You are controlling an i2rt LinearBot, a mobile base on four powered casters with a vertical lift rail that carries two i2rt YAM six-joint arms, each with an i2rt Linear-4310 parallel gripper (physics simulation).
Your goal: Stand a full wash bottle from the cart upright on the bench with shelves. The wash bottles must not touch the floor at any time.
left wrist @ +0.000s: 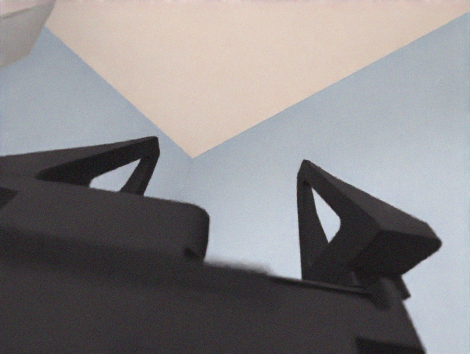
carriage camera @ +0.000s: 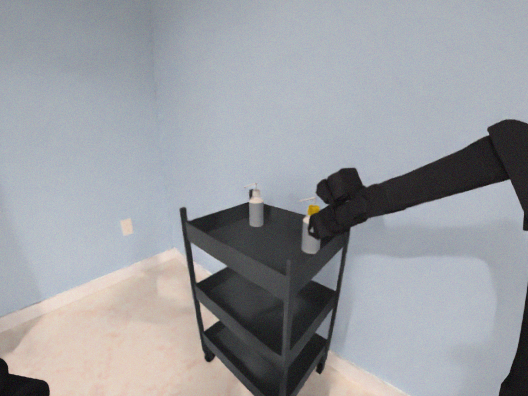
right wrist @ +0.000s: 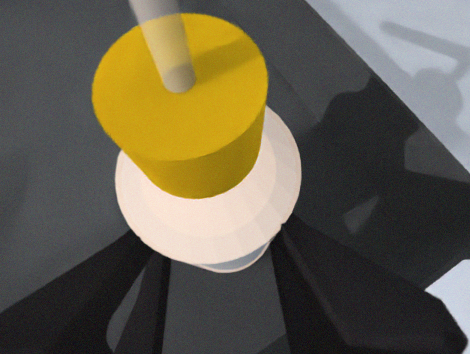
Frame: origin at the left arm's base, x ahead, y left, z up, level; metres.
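Where they show: left gripper, fingertip midpoint: (left wrist: pixel 229 156); right gripper, fingertip midpoint: (carriage camera: pixel 313 231) (right wrist: pixel 217 212).
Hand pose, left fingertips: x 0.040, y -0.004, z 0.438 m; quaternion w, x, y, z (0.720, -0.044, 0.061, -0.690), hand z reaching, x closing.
Note:
After its pixels a point has its place.
A wash bottle with a yellow cap (carriage camera: pixel 310 244) @[y -0.457, x 0.462, z 0.105 m] (right wrist: pixel 200 220) @[y -0.472, x 0.472, z 0.186 m], a pale shoulder and a grey body stands upright on the top tray of the dark cart (carriage camera: pixel 235 258) @[y -0.243, x 0.376, z 0.112 m] (right wrist: pixel 45 90) @[y -0.299, x 0.548, z 0.072 m], near its right side. My right gripper (carriage camera: pixel 312 228) @[y -0.468, x 0.484, z 0.140 m] (right wrist: pixel 217 212) @[y -0.468, x 0.484, z 0.140 m] is shut on this bottle, one finger on each side below the shoulder. Another wash bottle (carriage camera: pixel 256 213) @[y -0.285, x 0.659, z 0.130 m] with a whitish cap stands upright towards the back of the same tray. My left gripper (left wrist: pixel 229 156) @[y -0.004, x 0.040, z 0.438 m] is open, with no object between its fingers. The bench with shelves does not show.
The cart has two lower trays, corner posts and casters. A small dark shape (carriage camera: pixel 251 193) @[y -0.269, x 0.678, z 0.205 m] shows behind the whitish cap. Blue walls (carriage camera: pixel 425 75) @[y -0.732, x 0.457, z 0.583 m] meet in a corner behind the cart. A pale grey object (left wrist: pixel 20 40) @[y 1.118, x 0.333, z 1.401 m] shows at the top left of the left wrist view.

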